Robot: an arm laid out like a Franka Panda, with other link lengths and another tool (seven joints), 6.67 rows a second.
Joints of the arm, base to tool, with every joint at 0 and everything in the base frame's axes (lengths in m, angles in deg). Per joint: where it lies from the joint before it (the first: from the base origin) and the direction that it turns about. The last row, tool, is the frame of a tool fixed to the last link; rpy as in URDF.
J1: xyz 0 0 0.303 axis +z
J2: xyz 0 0 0 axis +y
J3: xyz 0 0 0.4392 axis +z
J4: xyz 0.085 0 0 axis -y
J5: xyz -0.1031 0 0.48 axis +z
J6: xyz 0 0 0 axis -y
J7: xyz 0.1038 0 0 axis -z
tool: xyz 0.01 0.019 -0.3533 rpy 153.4 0 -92.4
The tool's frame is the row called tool.
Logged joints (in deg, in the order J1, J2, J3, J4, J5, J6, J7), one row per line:
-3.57, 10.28, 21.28, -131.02, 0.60, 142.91, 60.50
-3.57, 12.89, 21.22, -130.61, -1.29, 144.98, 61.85
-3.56, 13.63, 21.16, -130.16, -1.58, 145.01, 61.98
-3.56, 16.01, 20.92, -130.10, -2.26, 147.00, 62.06
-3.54, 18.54, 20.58, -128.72, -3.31, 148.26, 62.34
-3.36, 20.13, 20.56, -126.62, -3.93, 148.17, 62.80
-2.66, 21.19, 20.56, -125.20, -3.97, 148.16, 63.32
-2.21, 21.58, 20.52, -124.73, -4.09, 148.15, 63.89
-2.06, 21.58, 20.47, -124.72, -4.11, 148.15, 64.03
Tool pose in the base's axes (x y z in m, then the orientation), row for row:
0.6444, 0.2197, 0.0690, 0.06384, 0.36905, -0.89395, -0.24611
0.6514, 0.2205, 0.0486, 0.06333, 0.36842, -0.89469, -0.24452
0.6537, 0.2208, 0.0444, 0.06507, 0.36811, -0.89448, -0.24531
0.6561, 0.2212, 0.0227, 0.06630, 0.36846, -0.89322, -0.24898
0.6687, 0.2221, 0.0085, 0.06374, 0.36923, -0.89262, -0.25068
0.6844, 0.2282, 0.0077, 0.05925, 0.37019, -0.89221, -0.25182
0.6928, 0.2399, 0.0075, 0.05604, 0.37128, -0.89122, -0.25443
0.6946, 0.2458, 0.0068, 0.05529, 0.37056, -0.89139, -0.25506
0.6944, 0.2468, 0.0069, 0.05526, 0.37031, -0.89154, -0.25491
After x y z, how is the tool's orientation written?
As a quaternion, w x y z.
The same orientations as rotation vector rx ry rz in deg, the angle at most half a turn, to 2 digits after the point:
63.86, -154.68, -42.59
63.77, -154.86, -42.32
63.65, -154.66, -42.42
63.66, -154.33, -43.02
63.89, -154.46, -43.38
64.23, -154.81, -43.69
64.55, -154.94, -44.23
64.45, -155.04, -44.36
64.41, -155.07, -44.34

